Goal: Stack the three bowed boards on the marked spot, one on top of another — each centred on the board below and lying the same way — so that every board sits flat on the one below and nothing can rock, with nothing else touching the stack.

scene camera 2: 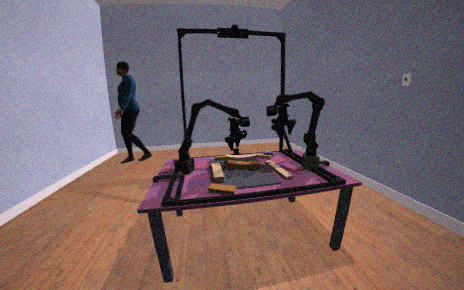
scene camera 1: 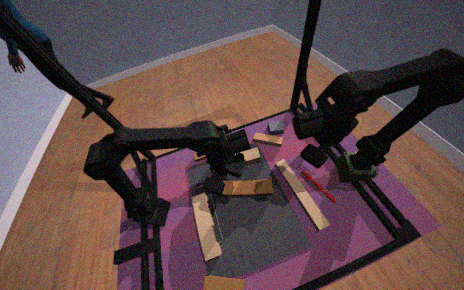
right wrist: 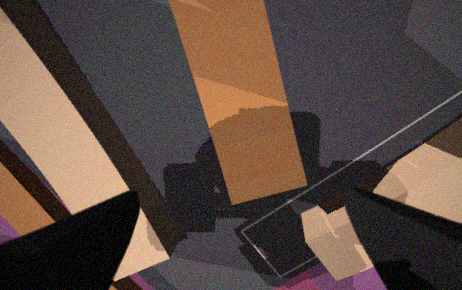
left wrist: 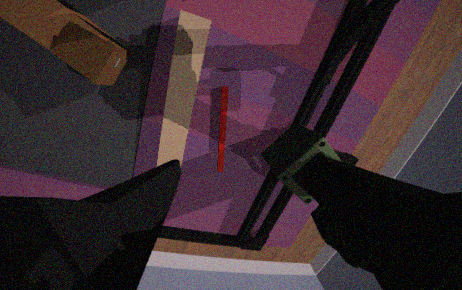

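Seen in the pictures: left gripper, between the fingertips: (scene camera 2: 285, 136) (scene camera 1: 323, 151) (left wrist: 248, 164); right gripper, between the fingertips: (scene camera 2: 234, 149) (scene camera 1: 225, 176) (right wrist: 242, 199); left arm's base, origin of its link: (scene camera 2: 311, 155) (scene camera 1: 360, 162) (left wrist: 314, 174); right arm's base, origin of its link: (scene camera 2: 184, 160) (scene camera 1: 147, 209).
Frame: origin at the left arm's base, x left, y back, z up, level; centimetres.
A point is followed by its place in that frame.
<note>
An orange-brown bowed board (scene camera 1: 250, 187) @[x 11.0, y -43.3, z -4.8 cm] (scene camera 2: 244, 164) @[x 13.7, y -45.0, z -5.0 cm] (left wrist: 30, 20) @[x 12.0, y -44.8, z -4.9 cm] (right wrist: 240, 65) @[x 11.6, y -47.4, z -4.9 cm] lies crosswise on the dark mat. A pale bowed board (scene camera 1: 206, 227) @[x 28.3, y -58.8, z -3.6 cm] (scene camera 2: 217, 172) @[x 32.9, y -57.5, z -4.2 cm] (right wrist: 430, 170) @[x 25.1, y -57.9, z -4.2 cm] lies at the mat's left, beside and partly over the thin white outline (right wrist: 350, 162) @[x 20.6, y -58.1, z -8.6 cm]. Another pale bowed board (scene camera 1: 251, 154) @[x -4.8, y -43.7, z -4.0 cm] (right wrist: 65, 120) @[x -1.8, y -48.8, z -4.6 cm] lies behind the orange-brown one, partly hidden in scene camera 1. My right gripper (scene camera 1: 225, 180) @[x 10.4, y -52.6, z 4.5 cm] (scene camera 2: 234, 144) @[x 10.4, y -52.6, z 4.5 cm] (right wrist: 242, 199) @[x 10.4, y -52.6, z 4.5 cm] is open and empty above the orange-brown board's left end. My left gripper (scene camera 1: 327, 145) @[x 3.5, y -18.7, z 13.1 cm] (scene camera 2: 283, 131) @[x 3.5, y -18.7, z 13.1 cm] (left wrist: 248, 164) @[x 3.5, y -18.7, z 13.1 cm] is open and empty, high over the table's right side.
A long pale board (scene camera 1: 302, 195) @[x 12.3, y -22.0, z -7.1 cm] (scene camera 2: 278, 169) @[x 13.5, y -22.1, z -7.1 cm] (left wrist: 175, 105) @[x 8.6, y -24.4, z -7.1 cm] and a red stick (scene camera 1: 318, 186) @[x 7.5, y -14.6, z -8.7 cm] (left wrist: 223, 130) @[x 6.5, y -14.9, z -8.7 cm] lie right of the mat. An orange block (scene camera 1: 224, 283) @[x 44.4, y -50.0, z -6.5 cm] (scene camera 2: 222, 188) @[x 47.1, y -49.7, z -6.7 cm] lies at the front; a small board (scene camera 1: 267, 139) @[x -15.6, y -36.1, z -6.6 cm] and grey block (scene camera 1: 275, 127) @[x -22.9, y -31.9, z -5.7 cm] are at the back.
</note>
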